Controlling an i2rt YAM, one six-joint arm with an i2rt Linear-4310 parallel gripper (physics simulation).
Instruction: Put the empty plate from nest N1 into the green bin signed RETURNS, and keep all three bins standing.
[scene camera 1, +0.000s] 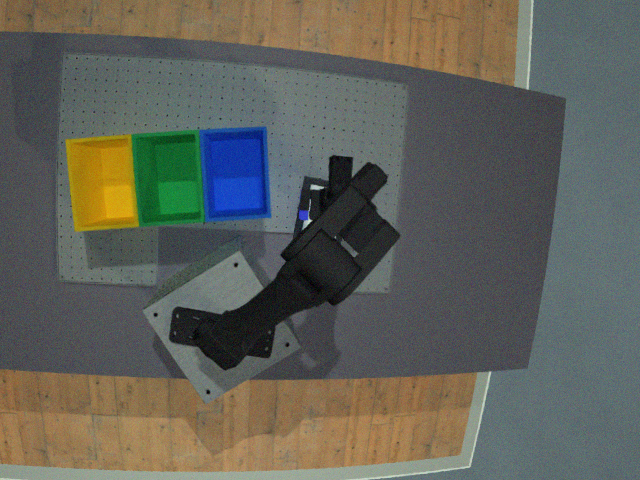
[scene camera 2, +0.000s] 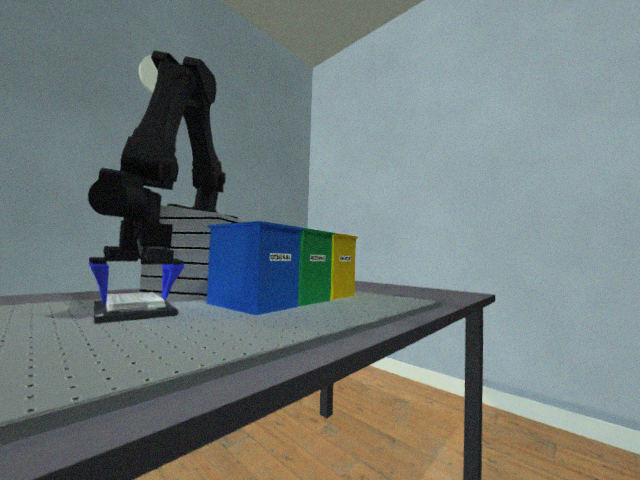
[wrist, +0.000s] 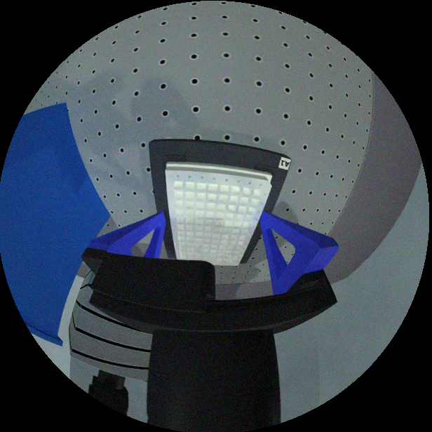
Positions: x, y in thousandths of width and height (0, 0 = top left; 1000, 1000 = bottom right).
Labels:
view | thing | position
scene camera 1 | blue bin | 368, 364
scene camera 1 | yellow bin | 159, 355
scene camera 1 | green bin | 262, 345
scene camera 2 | my gripper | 213, 628
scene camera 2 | blue bin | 396, 557
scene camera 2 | yellow bin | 537, 514
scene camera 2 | white plate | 201, 630
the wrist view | my gripper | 492, 501
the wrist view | blue bin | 135, 492
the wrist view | white plate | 497, 485

